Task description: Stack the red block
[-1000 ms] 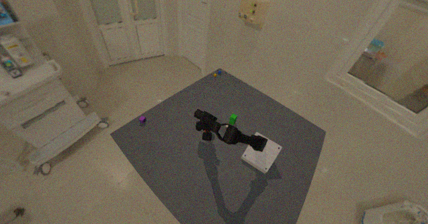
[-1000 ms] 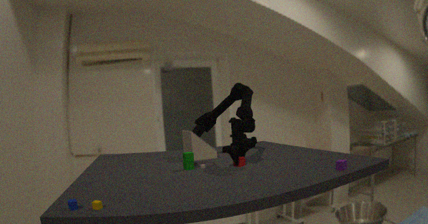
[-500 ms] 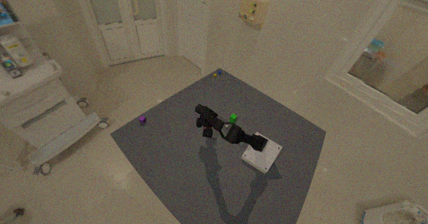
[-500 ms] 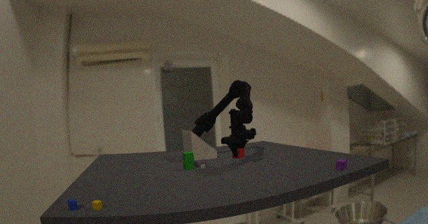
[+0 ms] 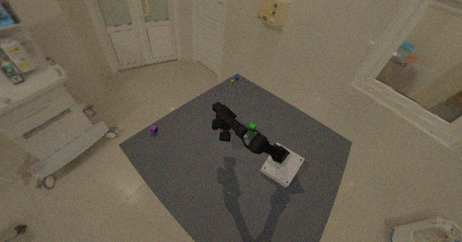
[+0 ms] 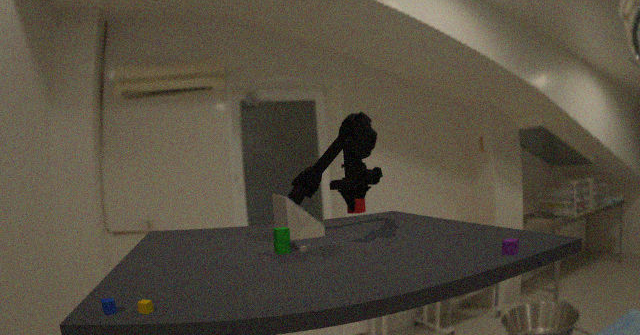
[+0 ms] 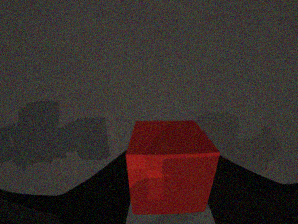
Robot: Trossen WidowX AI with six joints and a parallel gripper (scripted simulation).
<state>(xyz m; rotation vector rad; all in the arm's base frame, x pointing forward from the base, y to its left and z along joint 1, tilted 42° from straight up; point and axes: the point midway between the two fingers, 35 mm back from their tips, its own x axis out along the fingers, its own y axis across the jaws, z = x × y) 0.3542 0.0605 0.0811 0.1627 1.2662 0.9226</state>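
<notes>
Right now my gripper tip is 80 mm past the small white object, 160 mm to the left of it and 120 mm above it. Round my gripper tip: yellow block (380 mm ahead, 650 mm to the right, 110 mm below); red block (10 mm above); purple block (460 mm ahead, 230 mm to the left, 110 mm below).
</notes>
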